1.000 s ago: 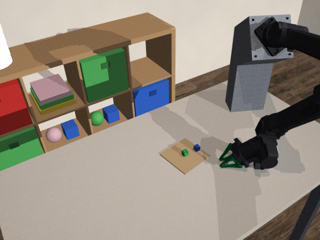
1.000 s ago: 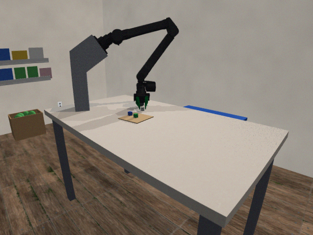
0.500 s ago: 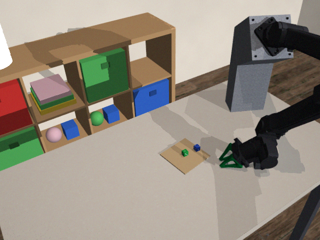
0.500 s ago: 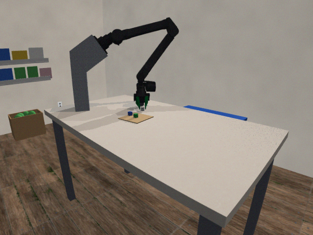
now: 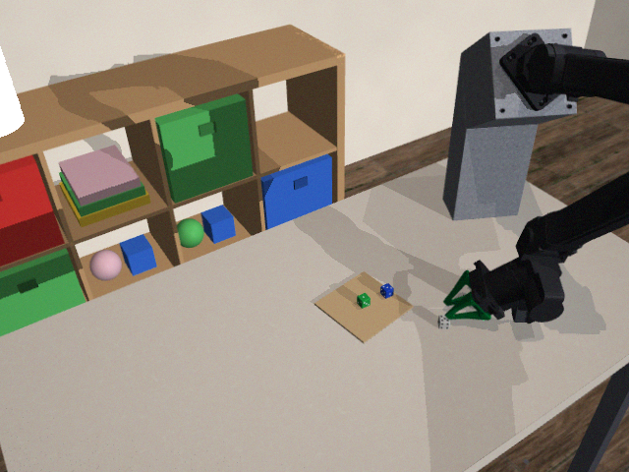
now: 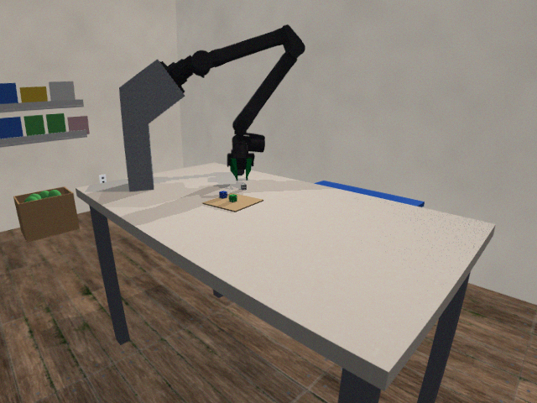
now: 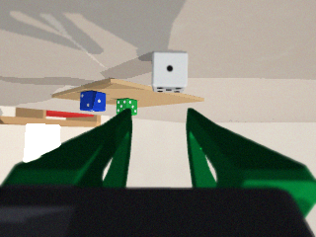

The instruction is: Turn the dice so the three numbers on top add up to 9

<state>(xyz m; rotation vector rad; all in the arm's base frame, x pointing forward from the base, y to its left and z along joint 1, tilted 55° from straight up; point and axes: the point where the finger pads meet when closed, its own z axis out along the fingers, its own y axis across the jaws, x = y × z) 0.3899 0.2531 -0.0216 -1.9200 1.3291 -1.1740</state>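
The white die is 10 mm ahead of my hand and 30 mm below it. From my hand the other things lie so: tan mat (120 mm ahead, 120 mm to the right, 40 mm below); then green die (120 mm ahead, 120 mm to the right, 30 mm below); then blue die (60 mm ahead, 120 mm to the right, 30 mm below).
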